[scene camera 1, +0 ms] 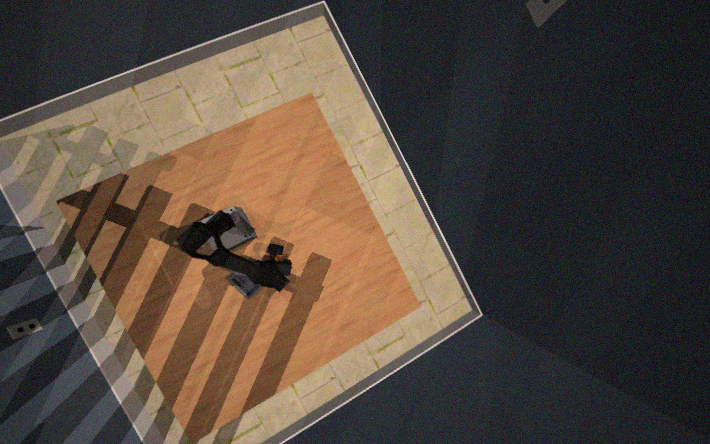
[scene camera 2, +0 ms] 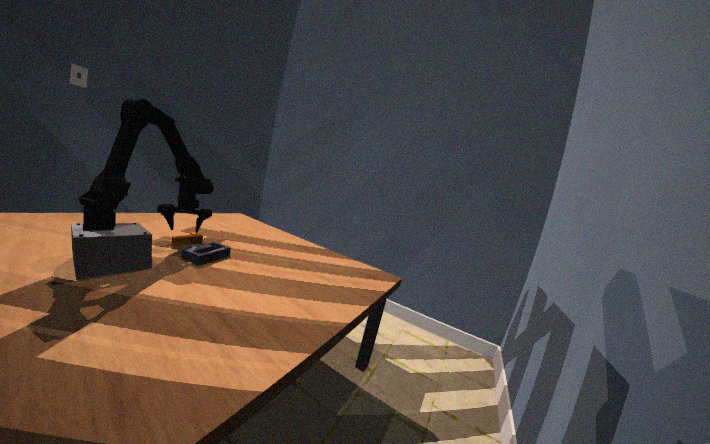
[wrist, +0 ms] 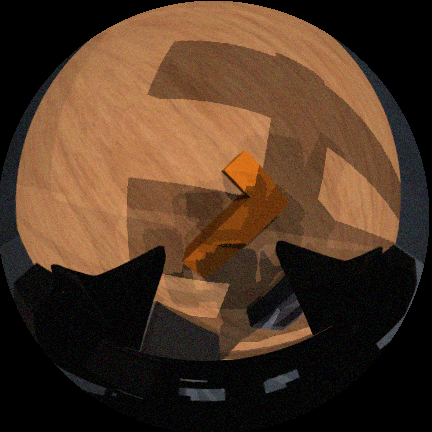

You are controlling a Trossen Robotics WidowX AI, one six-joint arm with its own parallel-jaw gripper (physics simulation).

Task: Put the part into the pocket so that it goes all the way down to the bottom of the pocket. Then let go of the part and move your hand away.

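Frame: origin at the arm's base, x left, y back, z up, level; millimetres.
Seen in the pictures: gripper, fingertip midpoint: [scene camera 1: 276, 262] [scene camera 2: 184, 231] [wrist: 221, 249]; arm's base at its link origin: [scene camera 1: 225, 222] [scene camera 2: 98, 227].
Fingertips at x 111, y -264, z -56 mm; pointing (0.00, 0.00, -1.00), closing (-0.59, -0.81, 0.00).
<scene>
Pixels of each thing's top centre, then the offset from my fingertips to it. Level surfaces: height alone.
- orange L-shaped part at its top centre: [wrist: 222, 223] [scene camera 2: 186, 235] [scene camera 1: 280, 263] dx +10, dy -11, dz -18 mm
- dark blue-grey block with the pocket, top centre: [wrist: 298, 306] [scene camera 2: 207, 247] [scene camera 1: 245, 283] dx -175, dy -25, dz -12 mm
- wooden table at its surface level: dz -48 mm
The orange L-shaped part [scene camera 1: 279, 257] [scene camera 2: 186, 239] [wrist: 242, 215] lies on the table, its short leg toward the top of the wrist view. In scene camera 1 the arm hides most of it. The dark blue-grey block with the pocket [scene camera 1: 249, 291] [scene camera 2: 201, 258] [wrist: 258, 309] lies on the table near the part and apart from it. Its recess shows in scene camera 2; the right finger partly hides the block in the wrist view. My gripper [scene camera 2: 185, 230] [wrist: 221, 249] is open and empty, pointing down a little above the part.
The grey box [scene camera 1: 240, 230] [scene camera 2: 112, 253] [wrist: 182, 332] under the arm's base stands beside the part and the pocket block. The wooden table [scene camera 1: 335, 209] [scene camera 2: 235, 324] [wrist: 125, 135] carries shadow stripes, and its edge drops off at the right in scene camera 2.
</scene>
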